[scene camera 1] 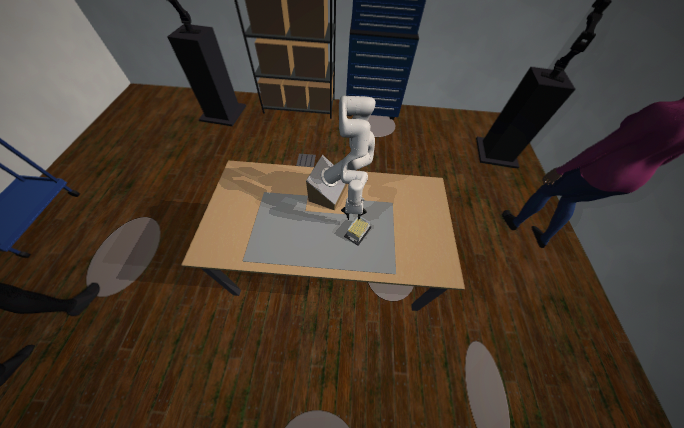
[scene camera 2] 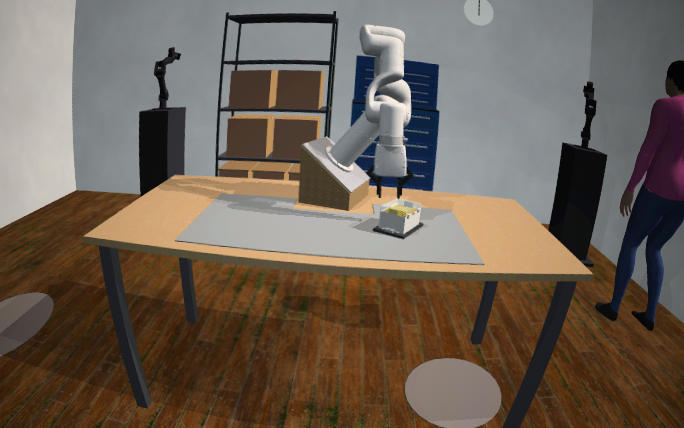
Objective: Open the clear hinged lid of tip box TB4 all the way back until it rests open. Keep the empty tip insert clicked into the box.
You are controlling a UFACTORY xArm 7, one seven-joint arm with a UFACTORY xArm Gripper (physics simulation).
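Frame: origin at the arm's base, x ahead, y left, z up, level; centimetres.
Seen in the pictures: gripper, fingertip midpoint: (scene camera 1: 353, 218) (scene camera 2: 389, 197); arm's base, origin of the base link: (scene camera 1: 329, 177) (scene camera 2: 338, 160).
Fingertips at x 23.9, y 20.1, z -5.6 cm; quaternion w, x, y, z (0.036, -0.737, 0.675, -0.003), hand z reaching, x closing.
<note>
Pixels of each thing's top centre, then the offset from my fingertips to it. "spot": a spot on its surface instead. Level surfaces: height alone.
- Tip box TB4, middle of its top: (scene camera 2: 401, 204) (scene camera 1: 359, 225) dx +3.9, dy +4.2, dz -0.6 cm
- dark base, surface spot: (scene camera 2: 397, 234) (scene camera 1: 355, 242) spot: dx +11.9, dy +3.8, dz -7.6 cm
- grey mat, its level: dz -8.4 cm
- yellow insert, middle of its top: (scene camera 2: 401, 205) (scene camera 1: 359, 225) dx +3.9, dy +4.2, dz -0.9 cm
- table, its level: dz -8.7 cm
Tip box TB4 (scene camera 1: 351, 234) (scene camera 2: 391, 222) is a white box standing on a dark base (scene camera 1: 358, 243) (scene camera 2: 397, 234), on the right part of the grey mat (scene camera 1: 297, 242) (scene camera 2: 282, 234). The yellow insert (scene camera 1: 358, 229) (scene camera 2: 401, 209) sits in its top. Clear edges stand around the insert, and a pale clear piece shows at the back left of the box in scene camera 2; the exact lid angle is hard to tell. My gripper (scene camera 1: 355, 217) (scene camera 2: 389, 194) points down, part open and empty, above the back left of the box. Whether a fingertip touches the lid cannot be told.
The wedge-shaped arm mount (scene camera 1: 322, 195) (scene camera 2: 322, 184) stands on the table (scene camera 1: 428, 232) (scene camera 2: 509, 227), behind and left of the box. A shelf rack (scene camera 2: 221, 100) and a blue drawer cabinet (scene camera 1: 383, 65) (scene camera 2: 423, 146) stand behind the table. A person (scene camera 1: 640, 146) (scene camera 2: 664, 151) stands at the right.
</note>
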